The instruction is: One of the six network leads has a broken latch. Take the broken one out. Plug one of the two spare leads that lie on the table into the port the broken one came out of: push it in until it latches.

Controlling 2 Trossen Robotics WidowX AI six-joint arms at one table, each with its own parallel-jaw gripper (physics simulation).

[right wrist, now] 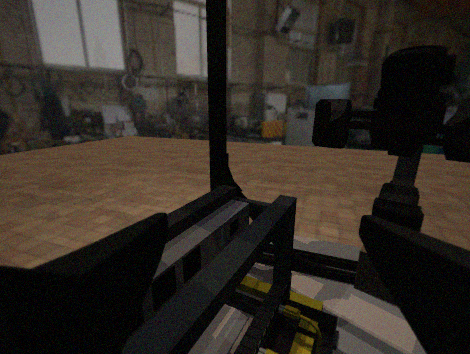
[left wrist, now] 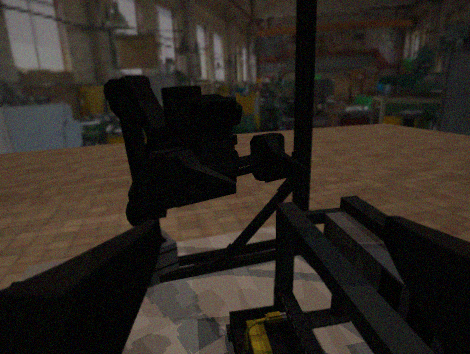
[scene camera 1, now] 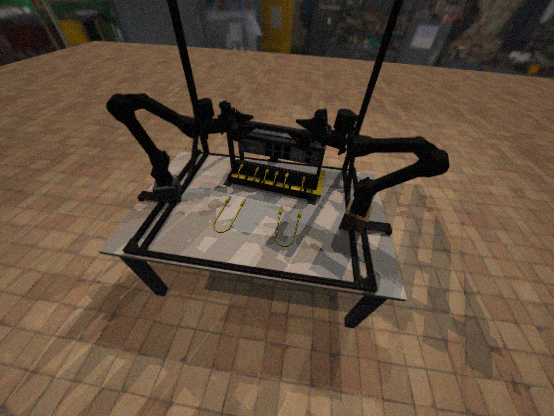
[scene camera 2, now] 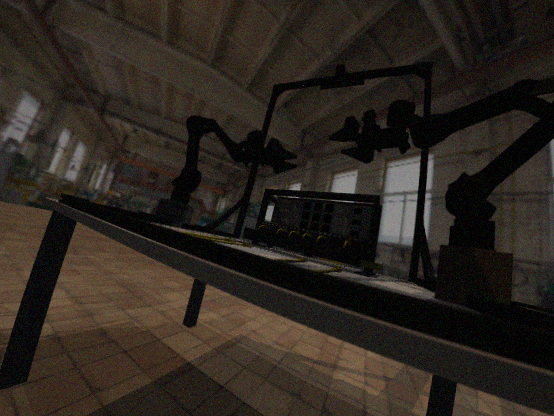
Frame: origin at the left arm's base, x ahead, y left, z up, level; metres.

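Seen in the pictures: left gripper, fingertip midpoint: [right wrist: 381, 128] [left wrist: 271, 228] [scene camera 1: 291, 125] [scene camera 2: 335, 145]; right gripper, fingertip midpoint: [right wrist: 263, 223] [left wrist: 271, 178] [scene camera 1: 254, 121] [scene camera 2: 296, 161]; left arm's base, link origin: [scene camera 1: 359, 210] [scene camera 2: 471, 251]; right arm's base, link origin: [scene camera 1: 165, 182] [scene camera 2: 178, 202].
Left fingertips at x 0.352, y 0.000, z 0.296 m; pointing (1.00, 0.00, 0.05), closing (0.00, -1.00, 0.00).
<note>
Offsets run from my left fingertips to a thing's middle. Level surfaces: height alone.
A dark patch panel @[dx +0.119, dy -0.111, dz -0.267 m] [scene camera 1: 263, 142] [scene camera 2: 350, 216] stands in a black frame at the back middle of the table. Six yellow network leads [scene camera 1: 271, 177] @[dx +0.074, dy -0.023, dz -0.346 m] [scene camera 2: 304, 237] are plugged in a row along its foot. One shows in the left wrist view [left wrist: 258, 333] and one in the right wrist view [right wrist: 304, 337]. Two spare yellow leads lie bent in U shapes in front, one to the left [scene camera 1: 227, 215] and one to the right [scene camera 1: 288, 229]. My right gripper [scene camera 1: 244, 117] [scene camera 2: 288, 158] is open and empty above the panel's left end. My left gripper [scene camera 1: 304, 122] [scene camera 2: 337, 134] is open and empty above its right end.
A grey patterned table @[dz -0.397 m] [scene camera 1: 193, 243] carries a black rail frame [scene camera 1: 255, 270]. Two tall black posts [scene camera 1: 186, 70] [scene camera 1: 376, 70] rise behind the panel. The arm bases stand at the table's left [scene camera 1: 161, 190] and right [scene camera 1: 359, 219]. The panel frame's top bar [left wrist: 339, 253] [right wrist: 240, 253] lies just below both grippers.
</note>
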